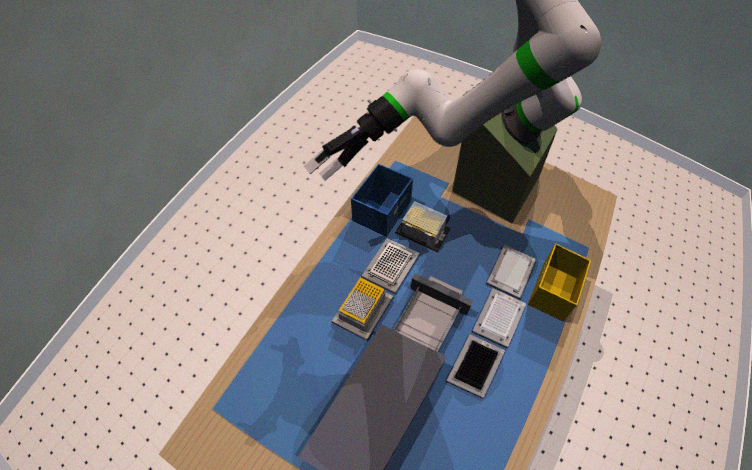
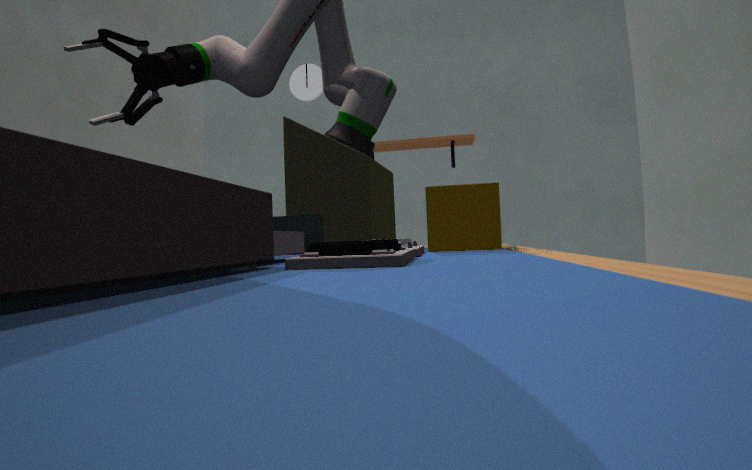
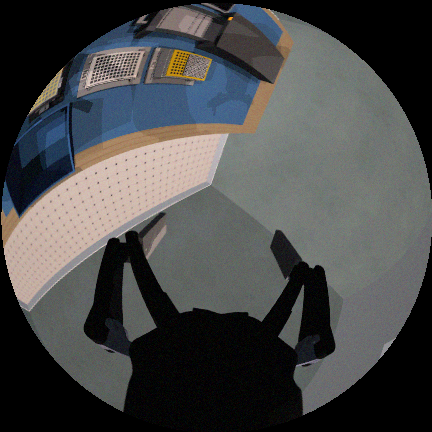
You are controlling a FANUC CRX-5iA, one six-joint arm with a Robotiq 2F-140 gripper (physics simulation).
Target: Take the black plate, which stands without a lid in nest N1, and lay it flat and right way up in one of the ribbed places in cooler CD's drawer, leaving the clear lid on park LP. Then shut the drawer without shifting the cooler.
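Places are measured from the arm's base along level axes (x right, y back, z down), in metres.
Pixels of known places: gripper, between the fingertips: (image 1: 314, 173) (image 2: 79, 87) (image 3: 220, 231); arm's base, origin of its link: (image 1: 519, 123) (image 2: 345, 147).
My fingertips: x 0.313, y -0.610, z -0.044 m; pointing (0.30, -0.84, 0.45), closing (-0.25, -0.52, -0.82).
For each thing: its top centre in the pictures, then the offset to it from my fingertips.
- black plate, centre of its top: (image 2: 358, 240) (image 1: 477, 363) dx -0.615, dy -0.035, dz +0.331 m
- pale nest, centre of its top: (image 2: 359, 248) (image 1: 476, 364) dx -0.615, dy -0.035, dz +0.341 m
- white plate, centre of its top: (image 1: 501, 314) dx -0.587, dy +0.140, dz +0.331 m
- yellow bin, centre of its top: (image 2: 460, 190) (image 1: 566, 273) dx -0.689, dy +0.337, dz +0.238 m
- blue bin, centre of its top: (image 1: 382, 188) dx -0.047, dy +0.232, dz +0.238 m
- clear-covered yellow rack, centre of its top: (image 1: 425, 217) dx -0.208, dy +0.251, dz +0.280 m
- white perforated plate, centre of its top: (image 3: 114, 65) (image 1: 390, 261) dx -0.208, dy +0.076, dz +0.331 m
The black plate (image 1: 476, 364) (image 2: 354, 247) lies flat and lidless on a pale nest (image 2: 343, 262), right of the cooler. A clear, pale lid (image 1: 511, 269) lies on the farthest holder in the same row. The cooler (image 1: 377, 393) (image 2: 138, 221) (image 3: 245, 45) is a long dark grey box. Its drawer (image 1: 427, 319) (image 3: 185, 22) stands pulled out towards the robot base, with a dark front (image 1: 440, 293); the part that shows holds no plate. My gripper (image 1: 322, 168) (image 2: 85, 84) (image 3: 220, 231) is open and empty, high up beyond the blue bin, far from the black plate.
A white plate (image 1: 500, 315) lies between the lid and the black plate. A yellow bin (image 1: 560, 279) (image 2: 463, 216) stands right. On the left are a blue bin (image 1: 382, 196) (image 3: 40, 160), a clear-covered yellow rack (image 1: 424, 218), a white perforated plate (image 1: 392, 263) (image 3: 115, 67) and a yellow rack (image 1: 361, 302) (image 3: 189, 65).
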